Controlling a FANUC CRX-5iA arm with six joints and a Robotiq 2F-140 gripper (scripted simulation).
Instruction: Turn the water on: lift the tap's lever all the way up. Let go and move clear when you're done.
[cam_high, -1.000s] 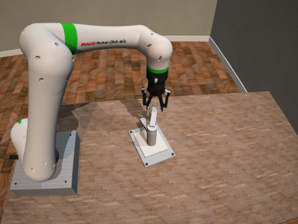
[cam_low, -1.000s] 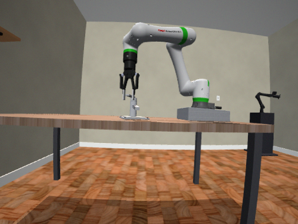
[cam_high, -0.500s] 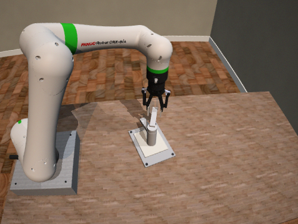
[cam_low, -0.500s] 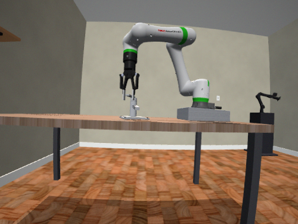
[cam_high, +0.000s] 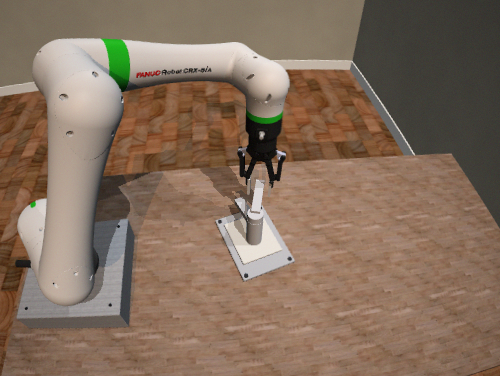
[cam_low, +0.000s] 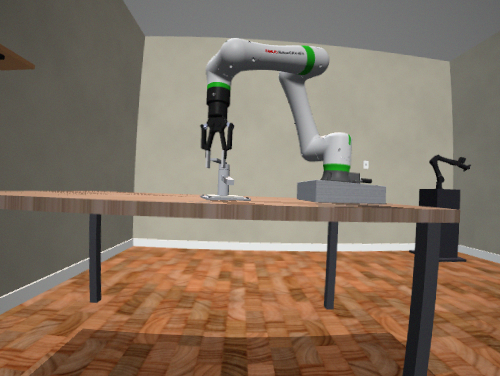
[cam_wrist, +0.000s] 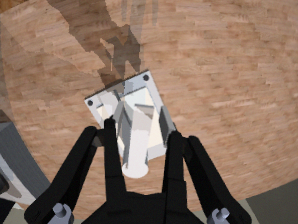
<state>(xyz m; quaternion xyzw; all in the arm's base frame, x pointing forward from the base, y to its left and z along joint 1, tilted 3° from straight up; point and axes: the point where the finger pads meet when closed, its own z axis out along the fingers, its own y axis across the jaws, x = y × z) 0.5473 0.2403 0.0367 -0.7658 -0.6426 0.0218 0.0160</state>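
Now: the lever 4 cm to the right of my hand and 1 cm behind it. The rest, counted from my hand: tap 7 cm to the right, 5 cm below, 2 cm behind.
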